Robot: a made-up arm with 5 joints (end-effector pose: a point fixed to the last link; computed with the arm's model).
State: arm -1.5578 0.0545 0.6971 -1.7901 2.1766
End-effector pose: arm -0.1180 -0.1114 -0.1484 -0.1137 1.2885 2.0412
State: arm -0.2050 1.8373 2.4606 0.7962 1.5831
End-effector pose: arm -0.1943 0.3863 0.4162 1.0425 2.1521 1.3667
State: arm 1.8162 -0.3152 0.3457 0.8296 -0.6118
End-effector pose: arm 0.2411 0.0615 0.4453 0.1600 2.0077 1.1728
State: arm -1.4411 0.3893 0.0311 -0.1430 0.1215
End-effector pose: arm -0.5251 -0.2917 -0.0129 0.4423 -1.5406 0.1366
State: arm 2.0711 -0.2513 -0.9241 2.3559 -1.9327
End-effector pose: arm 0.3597 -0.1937 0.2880 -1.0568 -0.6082 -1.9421
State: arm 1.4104 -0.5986 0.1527 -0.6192 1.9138
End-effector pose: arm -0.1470 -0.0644 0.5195 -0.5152 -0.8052 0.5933
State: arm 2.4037 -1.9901 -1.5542 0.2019 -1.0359
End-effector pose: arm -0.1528 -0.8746 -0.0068 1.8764 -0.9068 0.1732
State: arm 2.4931 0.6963 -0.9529 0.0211 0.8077
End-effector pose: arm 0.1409 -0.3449 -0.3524 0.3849 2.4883 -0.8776
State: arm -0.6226 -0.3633 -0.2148 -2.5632 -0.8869
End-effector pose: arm -0.5252 -0.5209 0.1956 1.4368 -0.2861 -2.1246
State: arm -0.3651 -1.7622 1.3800 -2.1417 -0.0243
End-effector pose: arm -0.8005 -0.5305 0.0831 0.2542 -1.9507 -0.4240
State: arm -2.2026 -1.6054 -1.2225 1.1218 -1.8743
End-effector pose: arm 0.3028 -0.4446 0.1977 0.3671 1.1324 -0.5039
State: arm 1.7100 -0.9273 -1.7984 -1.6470 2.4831
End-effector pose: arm -0.3074 -0.4973 0.1916 -0.5719 0.5711 2.5849
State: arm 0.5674 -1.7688 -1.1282 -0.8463 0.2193
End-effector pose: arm 0.3110 -0.4504 -0.1222 -2.4019 0.2515 -0.7134
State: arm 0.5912 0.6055 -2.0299 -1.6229 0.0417
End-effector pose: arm 0.0517 -0.1158 -0.3933 -1.3492 2.0708 -0.0842
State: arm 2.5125 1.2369 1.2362 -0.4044 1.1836
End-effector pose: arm 0.7536 -0.0236 0.2855 -1.3383 0.1570 -0.9180
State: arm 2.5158 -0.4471 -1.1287 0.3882 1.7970
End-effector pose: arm 0.1943 -0.1288 -0.0935 0.1900 1.8780 0.1068
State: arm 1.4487 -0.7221 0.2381 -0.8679 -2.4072
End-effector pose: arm -0.0861 -0.4360 0.1708 0.2361 -2.6897 1.3193
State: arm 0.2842 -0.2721 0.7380 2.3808 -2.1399
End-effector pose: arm -0.6072 -0.3920 -0.0947 -2.7146 0.7994 0.6497
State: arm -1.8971 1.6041 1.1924 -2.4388 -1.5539
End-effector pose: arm 0.2888 0.0220 -0.3001 -1.7173 -1.3220 -1.9711
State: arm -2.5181 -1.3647 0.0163 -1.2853 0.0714
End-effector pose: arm -0.0056 -0.0390 -0.0876 -0.7354 1.9727 1.7572
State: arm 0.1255 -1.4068 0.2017 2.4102 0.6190
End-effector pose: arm -0.4674 -0.1041 0.3767 -0.0389 1.3110 2.0560
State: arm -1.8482 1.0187 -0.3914 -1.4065 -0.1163
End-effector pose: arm -0.1991 -0.6208 0.1609 1.1640 -0.5582 -0.1185
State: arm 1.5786 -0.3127 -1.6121 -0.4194 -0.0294
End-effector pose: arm -0.2982 -0.3199 -0.2854 1.0978 -2.8623 0.0085
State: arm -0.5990 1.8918 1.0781 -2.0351 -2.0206
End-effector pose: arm -0.2388 -0.0648 -0.0944 -2.0298 -0.6993 -1.1219
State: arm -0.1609 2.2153 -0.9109 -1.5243 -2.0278
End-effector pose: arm -0.0732 -0.0971 0.2028 -0.5447 -2.3889 -1.1012
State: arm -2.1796 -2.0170 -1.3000 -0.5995 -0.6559
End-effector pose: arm -0.3379 -0.6976 0.2628 1.3403 -0.2612 -2.2320
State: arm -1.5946 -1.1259 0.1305 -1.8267 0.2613
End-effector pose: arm -0.2704 -0.0737 -0.1287 -0.5472 2.1702 2.0929
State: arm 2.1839 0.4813 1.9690 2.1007 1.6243
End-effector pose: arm -0.1034 -0.3117 0.7644 1.3064 -0.8826 1.1315
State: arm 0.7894 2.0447 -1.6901 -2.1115 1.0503
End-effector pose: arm 0.5034 -0.0648 0.1388 -0.0557 1.2502 0.1200
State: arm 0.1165 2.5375 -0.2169 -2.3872 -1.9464
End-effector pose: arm -0.3312 -0.1450 0.1804 -0.8652 -1.4361 -0.2462
